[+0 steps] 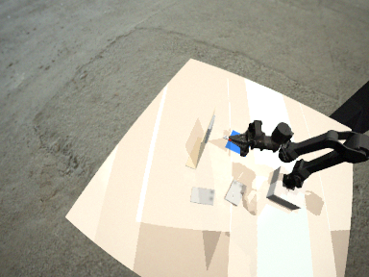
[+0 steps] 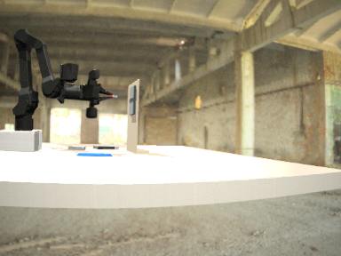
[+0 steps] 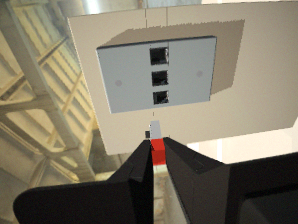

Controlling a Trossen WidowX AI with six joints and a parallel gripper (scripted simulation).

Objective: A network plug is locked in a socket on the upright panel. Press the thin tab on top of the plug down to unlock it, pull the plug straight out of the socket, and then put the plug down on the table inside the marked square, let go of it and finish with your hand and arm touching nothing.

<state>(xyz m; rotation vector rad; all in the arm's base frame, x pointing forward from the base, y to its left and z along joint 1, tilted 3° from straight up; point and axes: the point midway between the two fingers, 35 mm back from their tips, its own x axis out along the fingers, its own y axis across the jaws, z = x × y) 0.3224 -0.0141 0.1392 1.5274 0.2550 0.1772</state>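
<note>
The blue marked square lies 220 mm below my gripper tip, 140 mm to the right of it and 80 mm behind it. From my gripper tip the other things lie so: panel: 100 mm below, 90 mm ahead, 10 mm to the right; then red network plug: right at my gripper tip.
</note>
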